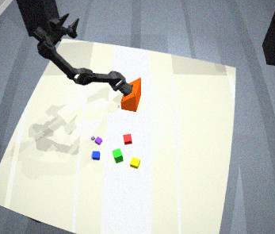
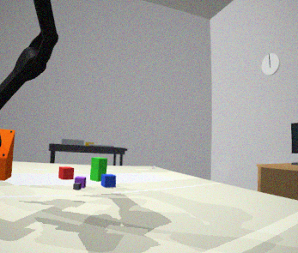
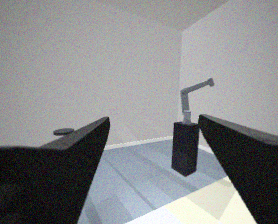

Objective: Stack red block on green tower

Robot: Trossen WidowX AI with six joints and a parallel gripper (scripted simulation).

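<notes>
My gripper tip is 390 mm short of the red block, 310 mm to the right of it and 540 mm above it. From my gripper tip the other things lie so: yellow block (520 mm ahead, 370 mm to the left, 540 mm below).
</notes>
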